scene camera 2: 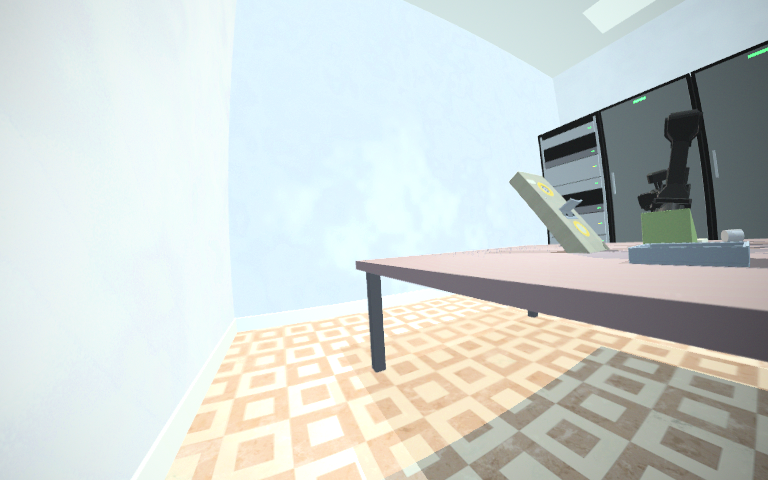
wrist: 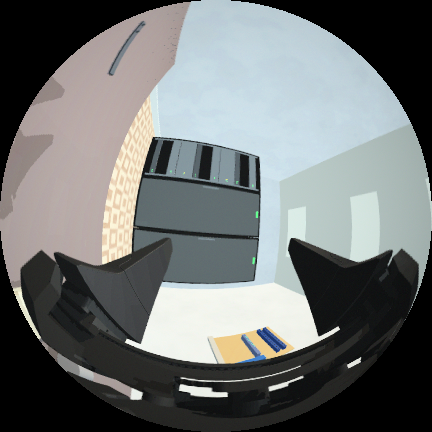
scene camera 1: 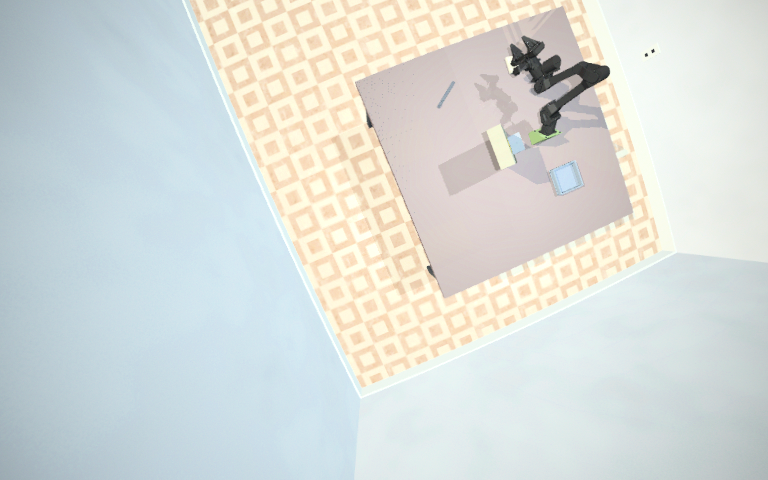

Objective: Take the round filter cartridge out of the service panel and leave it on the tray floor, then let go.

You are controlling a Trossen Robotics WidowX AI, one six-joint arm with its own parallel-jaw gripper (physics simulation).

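Note:
The cream service panel (scene camera 1: 501, 147) (scene camera 2: 557, 212) leans on the table, with two yellow rings on its face and a grey-blue part (scene camera 2: 570, 207) standing out between them. I cannot tell the round filter cartridge apart on it. The light-blue tray (scene camera 1: 566, 177) (scene camera 2: 688, 255) lies on the table beside the arm's base. My gripper (scene camera 1: 522, 45) (wrist: 232, 244) is open, with nothing between its fingers. It is raised on the far side of the arm's base from the tray, well away from the panel; the arm partly hides it in scene camera 2.
The arm stands on a green base block (scene camera 1: 540, 136) (scene camera 2: 668, 226). A pale cylinder (scene camera 2: 732, 235) shows behind the tray. A cream object (scene camera 1: 509, 64) is partly hidden below the gripper. A thin grey bar (scene camera 1: 446, 94) (wrist: 125, 49) lies on the table. Dark cabinets (scene camera 2: 648, 169) (wrist: 196, 206) stand beyond.

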